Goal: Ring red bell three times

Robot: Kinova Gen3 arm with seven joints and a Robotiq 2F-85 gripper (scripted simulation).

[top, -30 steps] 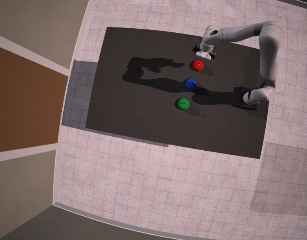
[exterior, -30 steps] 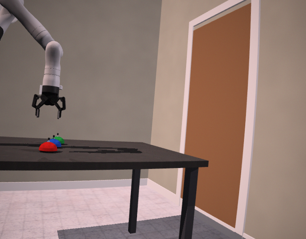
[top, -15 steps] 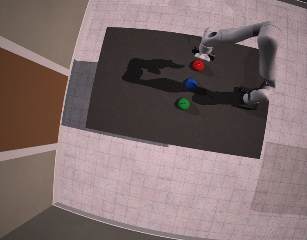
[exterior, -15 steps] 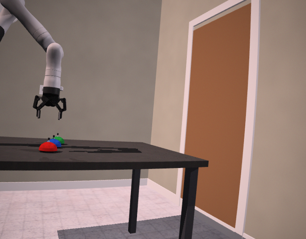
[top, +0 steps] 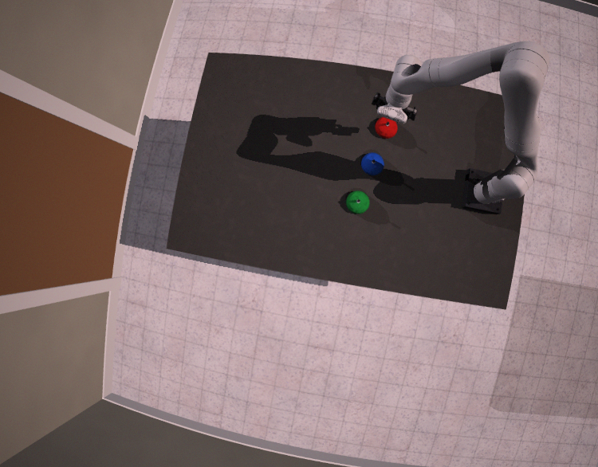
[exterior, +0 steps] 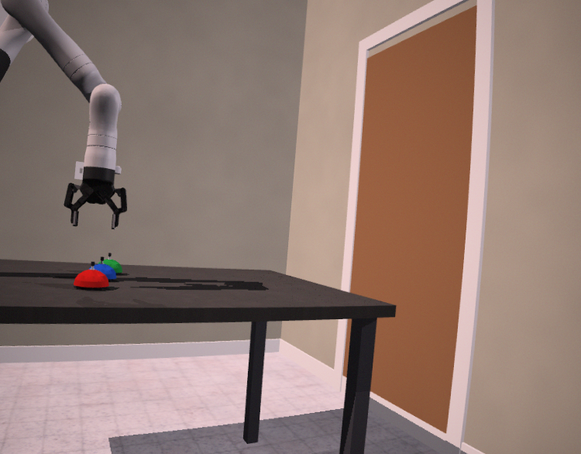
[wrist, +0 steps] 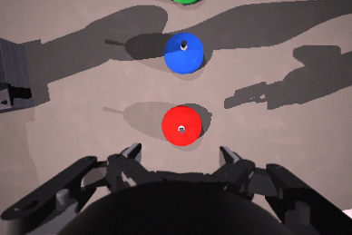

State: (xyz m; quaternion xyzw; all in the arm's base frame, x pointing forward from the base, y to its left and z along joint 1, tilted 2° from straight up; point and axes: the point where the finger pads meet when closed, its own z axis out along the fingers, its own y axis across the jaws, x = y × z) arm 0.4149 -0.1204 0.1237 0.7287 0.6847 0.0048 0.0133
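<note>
My hand is 120 mm above the red bell and 10 mm to the right of it. The rest, counted from my hand: blue bell 160 mm to the left, 120 mm below, 10 mm ahead; then green bell 310 mm to the left, 120 mm below, 20 mm ahead.
</note>
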